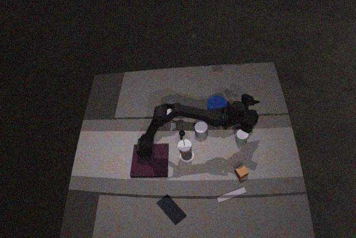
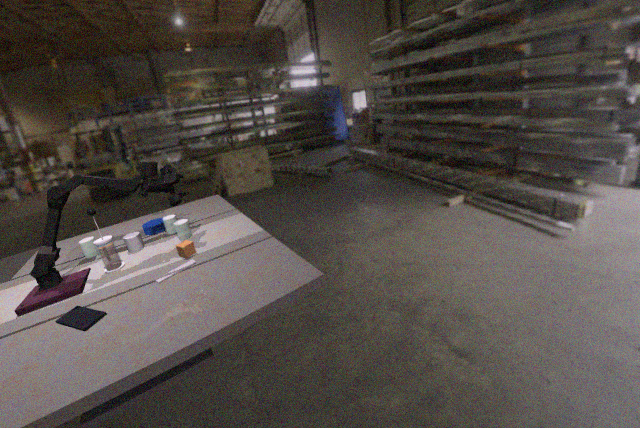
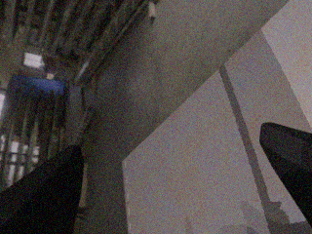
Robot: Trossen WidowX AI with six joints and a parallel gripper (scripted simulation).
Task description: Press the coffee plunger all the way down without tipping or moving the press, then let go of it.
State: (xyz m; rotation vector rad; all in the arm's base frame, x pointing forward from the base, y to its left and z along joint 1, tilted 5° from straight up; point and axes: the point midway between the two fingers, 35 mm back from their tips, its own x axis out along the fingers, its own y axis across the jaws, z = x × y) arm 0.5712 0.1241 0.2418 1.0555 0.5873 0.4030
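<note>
Right now my gripper tip is 370 mm past the coffee press, 140 mm to the left of it and 110 mm above it. Round my gripper tip: blue round object (210 mm behind, 170 mm to the left, 210 mm below); then orange cube (70 mm behind, 250 mm to the right, 210 mm below).
</note>
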